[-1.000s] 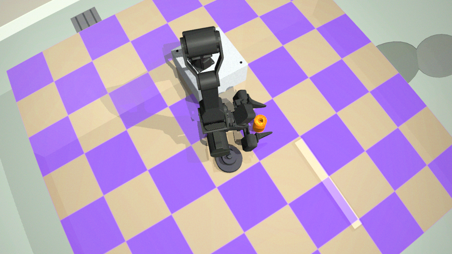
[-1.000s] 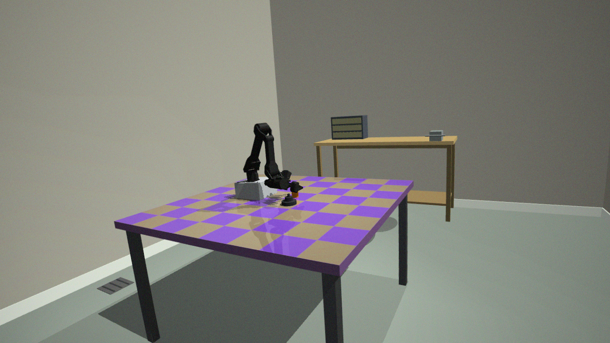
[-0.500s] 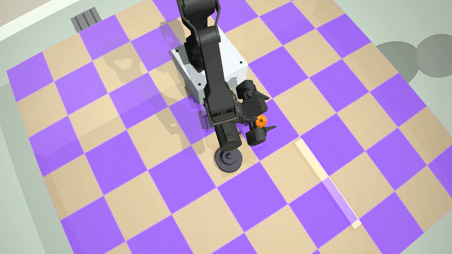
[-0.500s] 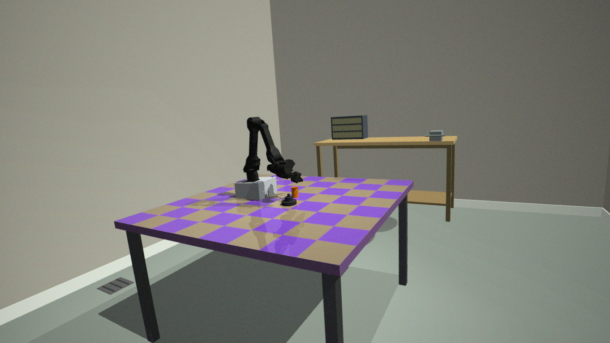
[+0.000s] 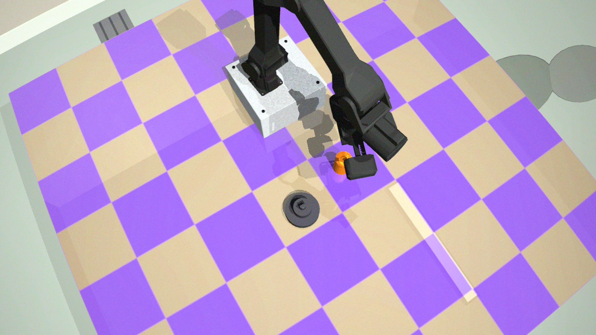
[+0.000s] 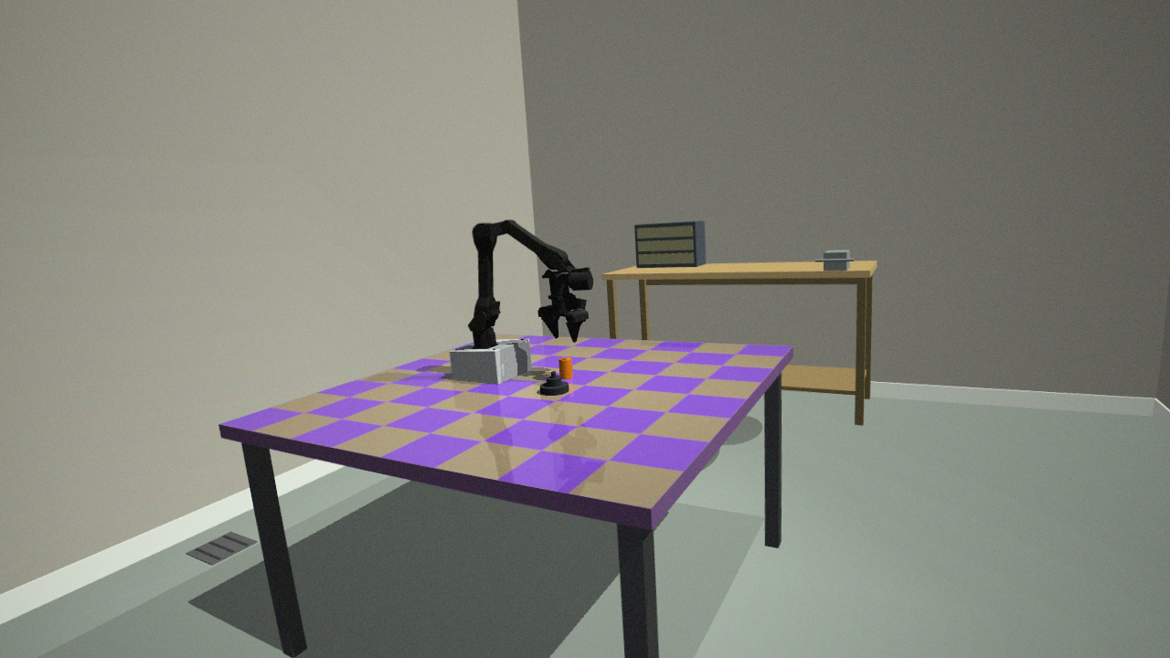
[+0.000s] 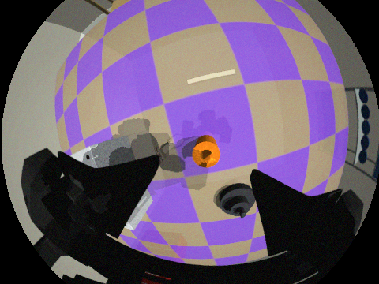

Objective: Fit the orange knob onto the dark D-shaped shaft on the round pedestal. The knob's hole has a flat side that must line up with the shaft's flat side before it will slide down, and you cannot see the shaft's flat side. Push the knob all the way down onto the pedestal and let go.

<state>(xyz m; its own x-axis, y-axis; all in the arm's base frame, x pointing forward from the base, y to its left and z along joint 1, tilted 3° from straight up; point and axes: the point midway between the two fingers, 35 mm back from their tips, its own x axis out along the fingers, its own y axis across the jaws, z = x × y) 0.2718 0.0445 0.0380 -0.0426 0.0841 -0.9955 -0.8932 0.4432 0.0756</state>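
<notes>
Now: gripper tip 1 cm to the left of the orange knob and 9 cm above it. Also, from my gripper tip: D-shaped shaft (3 cm ahead, 16 cm to the right, 9 cm below).
</notes>
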